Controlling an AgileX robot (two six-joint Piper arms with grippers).
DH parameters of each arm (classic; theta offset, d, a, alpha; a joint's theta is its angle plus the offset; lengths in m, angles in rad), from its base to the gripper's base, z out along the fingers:
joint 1: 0 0.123 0 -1.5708
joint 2: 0.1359 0 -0.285 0
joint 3: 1.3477 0 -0.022 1.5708
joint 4: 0 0.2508 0 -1.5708
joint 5: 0 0 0.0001 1.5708
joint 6: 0 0.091 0 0
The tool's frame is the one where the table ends.
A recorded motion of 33 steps. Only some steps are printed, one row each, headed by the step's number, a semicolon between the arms.
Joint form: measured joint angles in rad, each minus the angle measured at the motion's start. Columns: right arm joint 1, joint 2, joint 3, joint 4, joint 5, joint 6; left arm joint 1, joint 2, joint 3, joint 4, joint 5, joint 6.
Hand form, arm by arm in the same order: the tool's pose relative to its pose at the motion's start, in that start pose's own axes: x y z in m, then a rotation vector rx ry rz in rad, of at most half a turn. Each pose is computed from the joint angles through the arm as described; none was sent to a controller.
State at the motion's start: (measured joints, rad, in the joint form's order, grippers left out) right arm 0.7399 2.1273 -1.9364 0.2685 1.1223 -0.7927; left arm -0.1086 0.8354 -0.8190 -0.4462 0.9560 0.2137
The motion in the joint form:
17: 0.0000 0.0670 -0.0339 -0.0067 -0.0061 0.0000; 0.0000 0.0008 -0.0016 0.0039 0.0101 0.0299
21: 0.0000 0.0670 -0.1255 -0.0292 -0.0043 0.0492; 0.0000 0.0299 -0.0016 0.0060 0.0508 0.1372
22: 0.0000 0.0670 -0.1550 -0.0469 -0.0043 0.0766; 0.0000 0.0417 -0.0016 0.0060 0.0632 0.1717
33: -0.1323 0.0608 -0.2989 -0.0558 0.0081 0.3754; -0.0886 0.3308 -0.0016 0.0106 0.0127 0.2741
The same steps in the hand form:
17: 0.0015 -0.0071 0.0238 -0.0115 0.0251 0.0049; 0.0006 0.0000 -0.0001 -0.0008 0.0098 0.0324
21: -0.0131 -0.0144 0.0028 0.0566 -0.0300 0.0232; 0.0024 0.0018 0.0065 0.0100 0.0767 0.1304
22: -0.0169 -0.0171 -0.0043 0.0854 -0.0428 0.0369; 0.0028 0.0026 0.0091 0.0155 0.0994 0.1605
33: 0.0030 -0.0699 -0.0597 0.2144 -0.1633 0.4135; -0.0031 0.0121 0.0823 0.0729 0.3448 0.2326

